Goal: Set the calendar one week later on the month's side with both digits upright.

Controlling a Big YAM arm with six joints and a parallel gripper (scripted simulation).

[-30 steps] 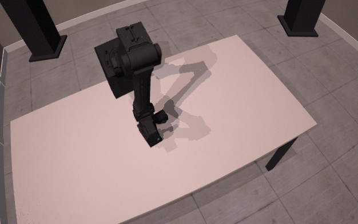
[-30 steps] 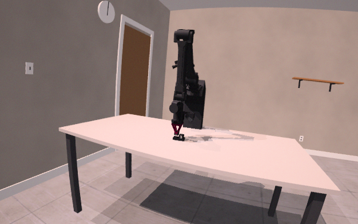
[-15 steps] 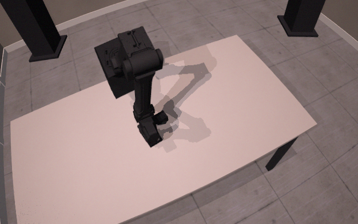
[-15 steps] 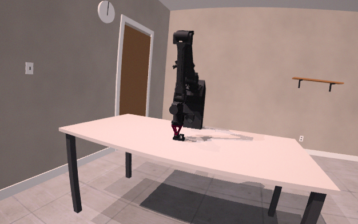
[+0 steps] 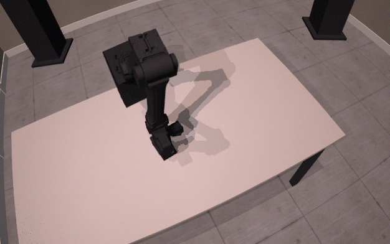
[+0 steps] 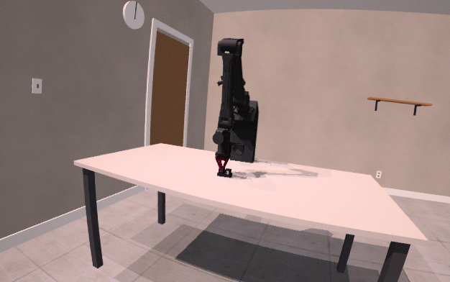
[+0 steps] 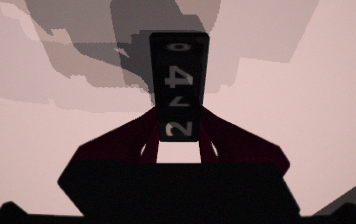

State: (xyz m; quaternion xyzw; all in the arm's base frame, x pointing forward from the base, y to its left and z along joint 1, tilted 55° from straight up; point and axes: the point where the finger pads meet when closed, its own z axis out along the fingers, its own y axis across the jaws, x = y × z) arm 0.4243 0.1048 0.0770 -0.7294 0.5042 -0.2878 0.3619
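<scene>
The black tray is 30 mm below my hand, 10 mm to the left of it and 10 mm behind it. From my hand the other things lie so: black calendar block (30 mm to the left, 20 mm behind, 10 mm below).
</scene>
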